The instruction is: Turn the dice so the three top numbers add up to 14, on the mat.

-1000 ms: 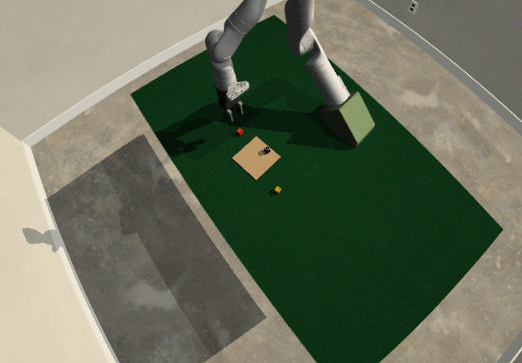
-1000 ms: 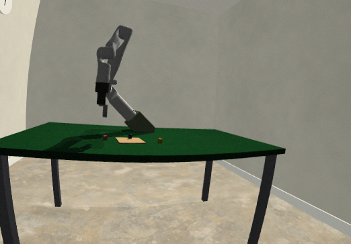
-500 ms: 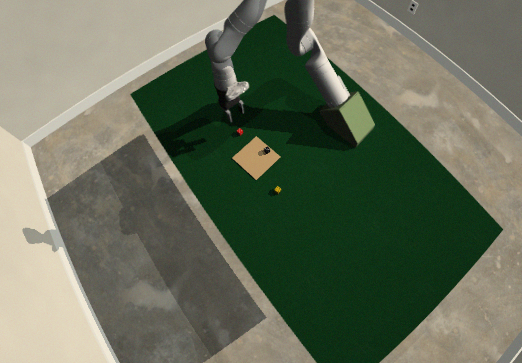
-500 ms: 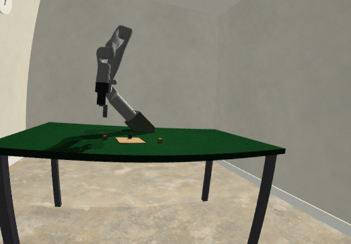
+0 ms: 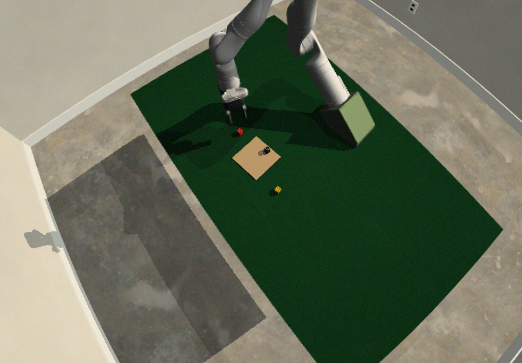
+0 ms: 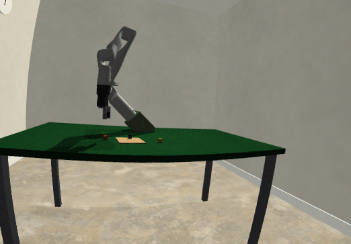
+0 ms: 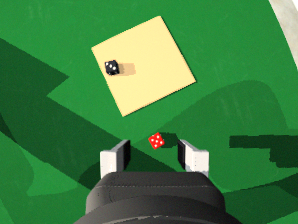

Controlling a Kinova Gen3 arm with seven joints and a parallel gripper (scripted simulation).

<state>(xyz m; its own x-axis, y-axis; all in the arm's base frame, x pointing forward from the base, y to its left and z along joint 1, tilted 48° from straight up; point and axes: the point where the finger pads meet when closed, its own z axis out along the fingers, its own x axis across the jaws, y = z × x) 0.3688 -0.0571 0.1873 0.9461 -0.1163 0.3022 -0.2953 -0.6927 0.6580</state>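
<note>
My gripper is now 120 mm above the red die. From my hand the other things lie so: black die (140 mm to the left, 120 mm below, 30 mm behind); yellow die (300 mm to the left, 120 mm below, 40 mm ahead); tan mat (130 mm to the left, 130 mm below, 20 mm ahead).
</note>
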